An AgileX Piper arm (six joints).
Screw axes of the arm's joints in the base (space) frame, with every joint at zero. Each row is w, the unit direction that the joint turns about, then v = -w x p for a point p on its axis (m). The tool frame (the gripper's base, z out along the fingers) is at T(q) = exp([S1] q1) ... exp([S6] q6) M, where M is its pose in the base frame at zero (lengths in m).
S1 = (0, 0, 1, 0, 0, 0)
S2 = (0, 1, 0, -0.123, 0, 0)
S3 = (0, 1, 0, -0.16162, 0, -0.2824)
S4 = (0.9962, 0, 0.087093, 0, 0.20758, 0)
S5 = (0, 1, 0, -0.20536, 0, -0.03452)
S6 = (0.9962, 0, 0.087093, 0, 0.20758, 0)
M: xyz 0.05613 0 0.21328 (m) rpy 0 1.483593 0 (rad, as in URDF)
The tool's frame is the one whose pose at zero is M.
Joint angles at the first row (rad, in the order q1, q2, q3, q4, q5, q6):
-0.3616 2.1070 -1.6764 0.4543 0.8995 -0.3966
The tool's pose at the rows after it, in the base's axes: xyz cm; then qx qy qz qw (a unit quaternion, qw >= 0):
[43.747 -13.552 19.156 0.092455 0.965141 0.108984 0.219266]
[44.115 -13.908 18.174 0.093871 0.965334 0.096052 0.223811]
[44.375 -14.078 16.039 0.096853 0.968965 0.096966 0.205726]
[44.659 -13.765 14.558 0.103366 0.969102 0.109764 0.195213]
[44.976 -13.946 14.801 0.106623 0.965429 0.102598 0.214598]
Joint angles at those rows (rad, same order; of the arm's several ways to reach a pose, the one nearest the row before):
-0.3633 2.1322 -1.6763 0.4280 0.8665 -0.3966
-0.3633 2.1550 -1.6764 0.4115 0.8257 -0.3966
-0.3633 2.2012 -1.6763 0.4050 0.8151 -0.3967
-0.3578 2.2346 -1.6764 0.4298 0.8104 -0.3987
-0.3578 2.2327 -1.6782 0.4375 0.7718 -0.4030

